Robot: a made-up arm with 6 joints.
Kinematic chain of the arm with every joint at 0, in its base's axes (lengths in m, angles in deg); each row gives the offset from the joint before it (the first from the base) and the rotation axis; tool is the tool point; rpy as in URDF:
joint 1: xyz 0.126 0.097 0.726 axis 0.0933 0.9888 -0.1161
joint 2: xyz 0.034 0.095 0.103 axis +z
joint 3: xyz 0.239 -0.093 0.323 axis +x
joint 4: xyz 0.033 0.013 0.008 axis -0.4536 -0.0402 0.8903
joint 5: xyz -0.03 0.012 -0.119 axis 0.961 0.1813 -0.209
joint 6: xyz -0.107 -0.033 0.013 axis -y
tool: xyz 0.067 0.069 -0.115 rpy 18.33 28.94 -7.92
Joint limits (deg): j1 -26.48..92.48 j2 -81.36..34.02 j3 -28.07..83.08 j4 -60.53..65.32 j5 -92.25..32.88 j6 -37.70..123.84
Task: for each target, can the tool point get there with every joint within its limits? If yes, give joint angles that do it. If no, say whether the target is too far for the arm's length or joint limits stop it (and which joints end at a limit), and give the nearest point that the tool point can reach.
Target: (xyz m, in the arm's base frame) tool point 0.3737 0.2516 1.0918
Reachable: yes | joints -6.72 1.91 43.04 -37.96 -80.51 27.27
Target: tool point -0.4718 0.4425 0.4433
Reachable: no: joint limits stop it (at a limit: joint 1, joint 2, joint 3, joint 6) | nearest point -0.1626 0.0247 0.8718 | short by 0.674 m
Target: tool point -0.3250 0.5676 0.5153
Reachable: no: joint limits stop it (at a limit: joint 1, joint 2, joint 6) | nearest point 0.0544 0.3979 1.0127 | short by 0.648 m
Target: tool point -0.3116 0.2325 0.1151
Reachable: no: joint limits stop it (at a limit: joint 1, joint 4, joint 6) | nearest point 0.2890 0.1255 0.3483 | short by 0.653 m
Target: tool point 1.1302 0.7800 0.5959
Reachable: no: too far | nearest point 0.7989 0.3537 0.6614 | short by 0.544 m
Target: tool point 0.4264 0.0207 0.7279
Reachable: yes | joints 41.71 -8.42 0.11 13.16 -21.77 -0.35
